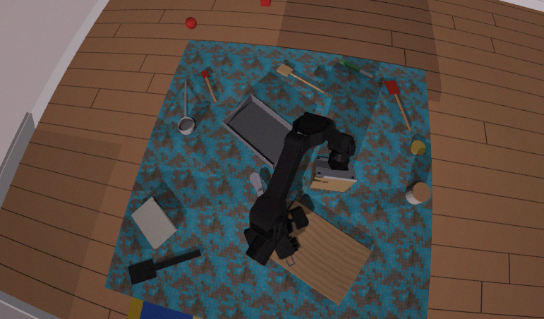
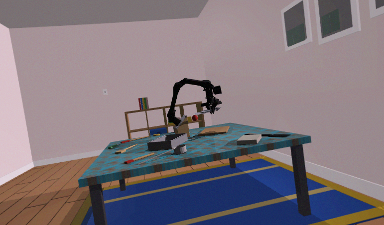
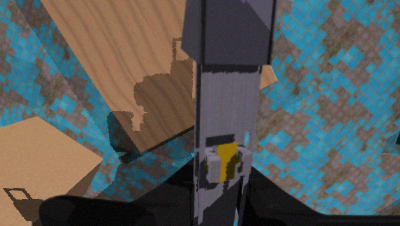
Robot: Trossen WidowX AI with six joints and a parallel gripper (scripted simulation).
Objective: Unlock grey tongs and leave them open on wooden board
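The wooden board lies 150 mm behind my gripper tip, 70 mm to the left of it and 160 mm below it. Round my gripper tip: grey roasting tin 80 mm ahead, 420 mm to the right, 140 mm below; then black turner 470 mm ahead, 170 mm to the left, 170 mm below; then yellow lock piece 10 mm behind, 20 mm to the left, 40 mm above.
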